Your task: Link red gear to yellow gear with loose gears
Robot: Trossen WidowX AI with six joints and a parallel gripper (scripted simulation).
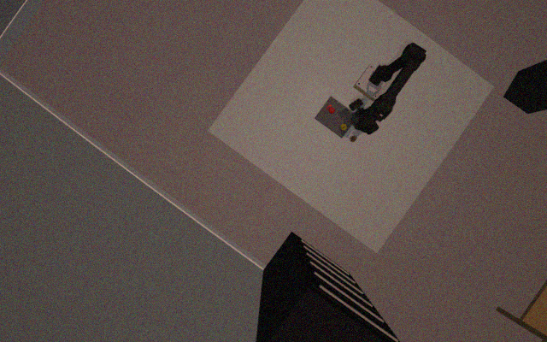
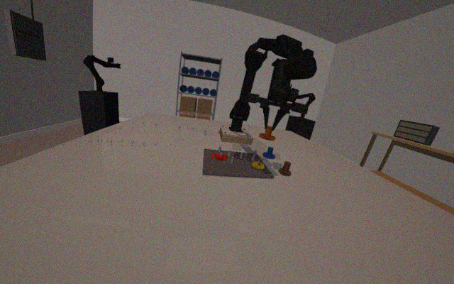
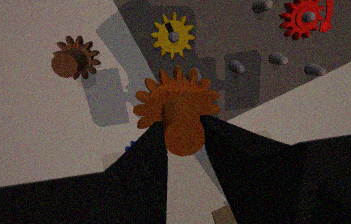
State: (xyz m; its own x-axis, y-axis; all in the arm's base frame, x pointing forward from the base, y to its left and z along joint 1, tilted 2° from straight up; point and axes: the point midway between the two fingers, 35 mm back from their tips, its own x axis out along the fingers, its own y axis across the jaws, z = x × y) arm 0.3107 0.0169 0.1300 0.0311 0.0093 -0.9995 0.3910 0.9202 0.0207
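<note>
Right now my gripper tip is 2 cm past the red gear, 14 cm to the left of it and 11 cm above it. From my gripper tip the other things lie so: brown gear: 6 cm ahead, 7 cm to the left, 11 cm below; then orange gear: 1 cm below; then yellow gear: 3 cm ahead, 2 cm to the right, 11 cm below.
</note>
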